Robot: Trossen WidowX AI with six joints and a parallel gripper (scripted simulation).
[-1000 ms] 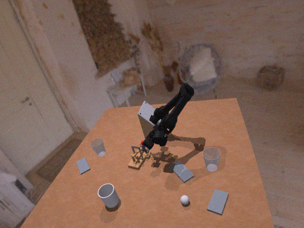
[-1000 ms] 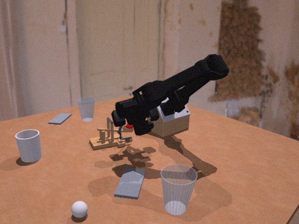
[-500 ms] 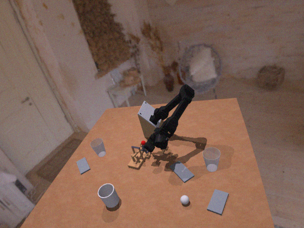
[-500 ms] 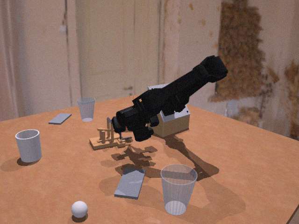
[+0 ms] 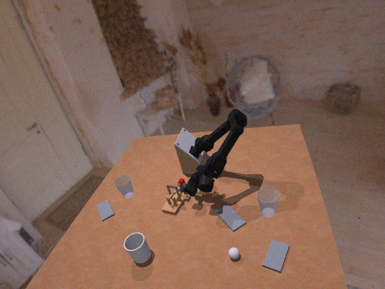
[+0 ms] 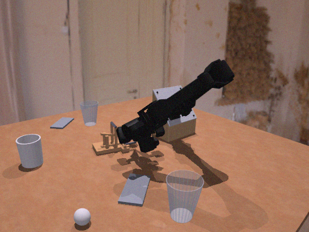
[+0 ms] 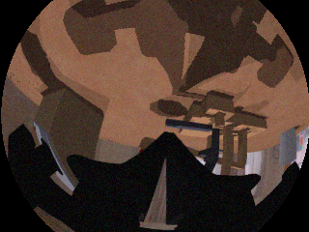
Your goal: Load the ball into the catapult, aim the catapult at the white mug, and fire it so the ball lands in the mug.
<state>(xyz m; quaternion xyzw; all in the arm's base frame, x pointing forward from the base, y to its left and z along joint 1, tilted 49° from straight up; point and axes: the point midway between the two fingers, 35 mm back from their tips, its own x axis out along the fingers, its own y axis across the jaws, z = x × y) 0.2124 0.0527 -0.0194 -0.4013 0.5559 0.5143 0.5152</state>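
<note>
Right now my gripper tip is 20 mm past the red ball, 40 mm to the left of it and 20 mm below it. From my gripper tip the other things lie so: white ball: 360 mm ahead, 270 mm to the left, 20 mm below; then white mug: 390 mm ahead, 130 mm to the right, 10 mm below; then wooden catapult: 50 mm ahead, 40 mm to the right, 10 mm above.
</note>
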